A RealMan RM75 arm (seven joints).
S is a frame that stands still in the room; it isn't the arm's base.
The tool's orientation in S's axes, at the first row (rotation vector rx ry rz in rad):
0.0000 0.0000 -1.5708
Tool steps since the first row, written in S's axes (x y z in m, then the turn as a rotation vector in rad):
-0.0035 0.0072 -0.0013 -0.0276 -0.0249 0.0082
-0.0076 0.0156 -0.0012 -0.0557 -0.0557 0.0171
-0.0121 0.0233 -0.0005 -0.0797 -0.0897 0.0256
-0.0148 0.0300 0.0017 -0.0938 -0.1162 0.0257
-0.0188 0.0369 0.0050 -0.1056 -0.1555 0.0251
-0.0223 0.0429 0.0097 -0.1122 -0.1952 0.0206
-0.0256 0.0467 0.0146 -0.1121 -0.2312 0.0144
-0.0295 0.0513 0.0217 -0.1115 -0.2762 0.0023
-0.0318 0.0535 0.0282 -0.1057 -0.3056 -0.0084
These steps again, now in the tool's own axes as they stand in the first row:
-0.0072 -0.0035 -0.0013 0.0249 -0.0276 0.0082
-0.0156 -0.0076 -0.0012 0.0557 -0.0557 0.0171
-0.0233 -0.0121 -0.0005 0.0897 -0.0797 0.0256
-0.0300 -0.0148 0.0017 0.1162 -0.0938 0.0257
-0.0369 -0.0188 0.0050 0.1555 -0.1056 0.0251
-0.0429 -0.0223 0.0097 0.1952 -0.1122 0.0206
-0.0467 -0.0256 0.0146 0.2312 -0.1121 0.0144
-0.0513 -0.0295 0.0217 0.2762 -0.1115 0.0023
-0.0535 -0.0318 0.0282 0.3056 -0.1057 -0.0084

